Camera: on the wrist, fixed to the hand. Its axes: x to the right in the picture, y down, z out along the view.
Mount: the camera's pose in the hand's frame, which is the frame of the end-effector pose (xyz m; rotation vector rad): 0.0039 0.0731 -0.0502 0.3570 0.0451 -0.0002
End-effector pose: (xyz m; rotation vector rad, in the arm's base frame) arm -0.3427 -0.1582 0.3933 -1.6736 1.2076 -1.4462
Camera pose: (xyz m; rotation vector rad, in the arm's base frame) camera -0.4092 -0.1851 0.3410 -1.4037 0.9062 -1.5987
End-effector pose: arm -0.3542 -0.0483 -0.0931 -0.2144 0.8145 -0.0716
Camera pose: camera -0.3895 0.0143 -0.1452 0.1245 0.8323 -0.2204
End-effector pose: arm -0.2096 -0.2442 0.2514 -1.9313 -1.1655 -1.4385
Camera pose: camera -0.1751 -0.3204 0.2811 -1.6442 -1.3004 -1.1727
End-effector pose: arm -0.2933 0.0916 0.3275 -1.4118 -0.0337 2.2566
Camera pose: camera -0.2795 0.0171 0.2813 -1.2665 0.3653 2.0990
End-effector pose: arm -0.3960 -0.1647 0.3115 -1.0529 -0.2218 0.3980
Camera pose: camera -0.3897 -0.1714 0.2232 -0.7099 -0.1049 0.3962
